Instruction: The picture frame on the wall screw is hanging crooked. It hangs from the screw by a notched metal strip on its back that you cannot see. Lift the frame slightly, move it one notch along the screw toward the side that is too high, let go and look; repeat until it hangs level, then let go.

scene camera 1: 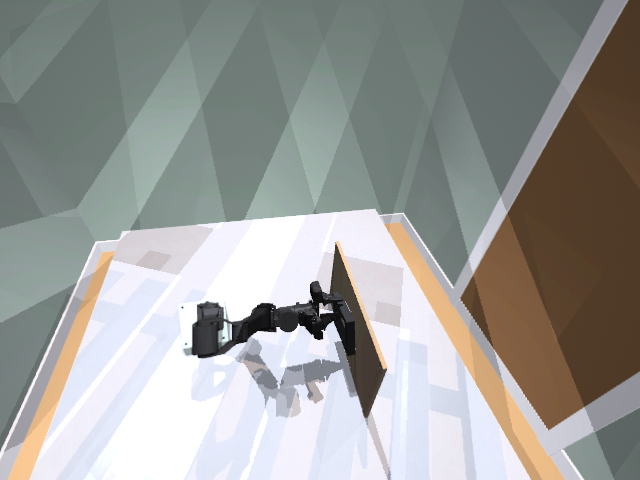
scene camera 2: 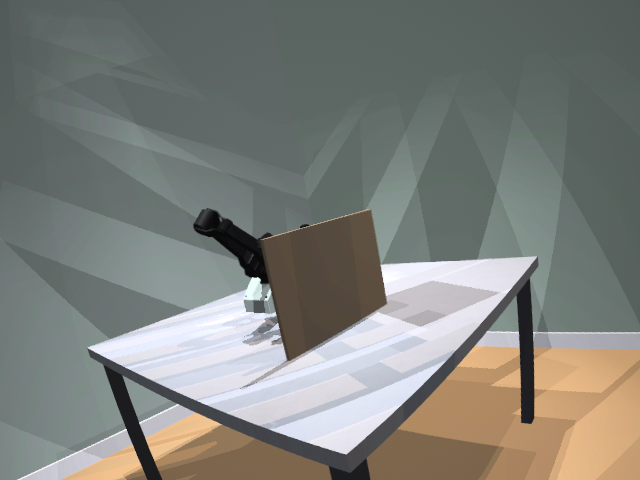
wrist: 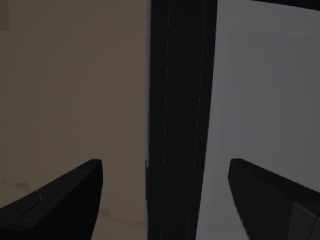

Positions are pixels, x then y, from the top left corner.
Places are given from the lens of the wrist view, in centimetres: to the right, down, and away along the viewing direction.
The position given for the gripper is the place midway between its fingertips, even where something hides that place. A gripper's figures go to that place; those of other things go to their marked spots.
gripper [wrist: 166, 169]: 0, 2, 10
dark picture frame [wrist: 217, 87]: 2, -1, 10
brown wall board [wrist: 79, 79]: -4, -2, 11
